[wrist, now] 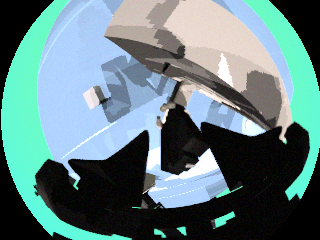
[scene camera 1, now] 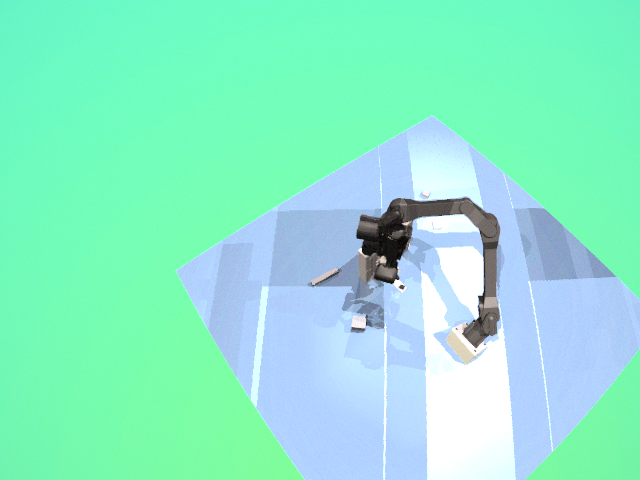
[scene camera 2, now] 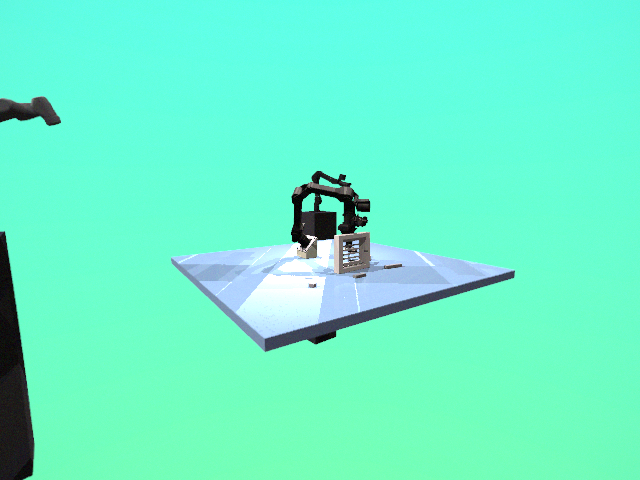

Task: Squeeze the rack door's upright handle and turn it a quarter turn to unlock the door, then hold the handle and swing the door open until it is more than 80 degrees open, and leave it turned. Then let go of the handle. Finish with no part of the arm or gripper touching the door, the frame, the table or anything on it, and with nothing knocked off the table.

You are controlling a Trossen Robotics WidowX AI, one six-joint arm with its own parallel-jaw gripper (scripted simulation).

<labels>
same spot on beige rack frame: [wrist: 220, 49] = [scene camera 2: 360, 232]
</labels>
